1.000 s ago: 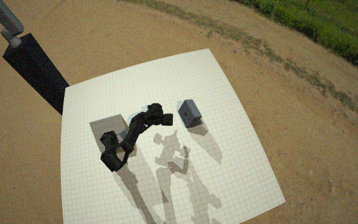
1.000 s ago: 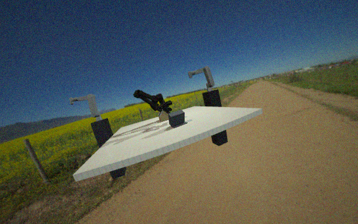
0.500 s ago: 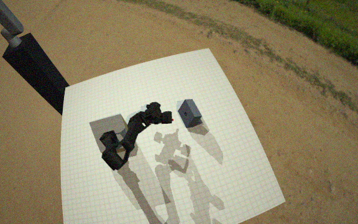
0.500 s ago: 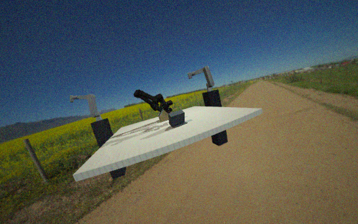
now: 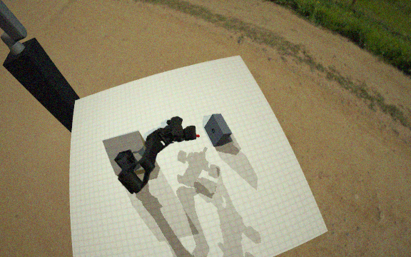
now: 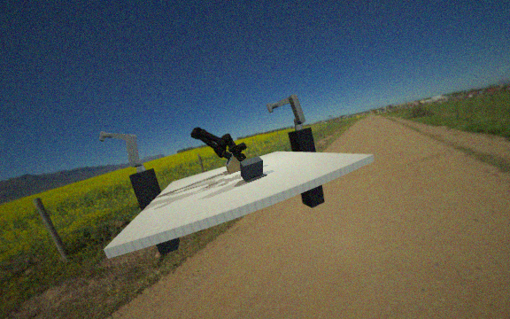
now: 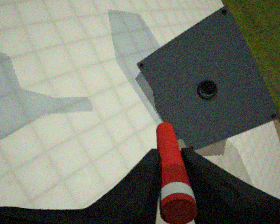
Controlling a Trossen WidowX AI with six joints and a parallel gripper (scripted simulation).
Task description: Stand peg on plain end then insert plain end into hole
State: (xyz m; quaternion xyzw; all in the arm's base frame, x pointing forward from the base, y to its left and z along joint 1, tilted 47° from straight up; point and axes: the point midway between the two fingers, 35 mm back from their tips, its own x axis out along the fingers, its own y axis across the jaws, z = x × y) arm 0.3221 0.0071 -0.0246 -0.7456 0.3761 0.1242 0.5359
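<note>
My gripper tip is 13 cm short of the sloped panel block, 4 cm above it and 1 cm to the right of it. Also, from my gripper tip: red peg: 1 cm behind, 1 cm above.
</note>
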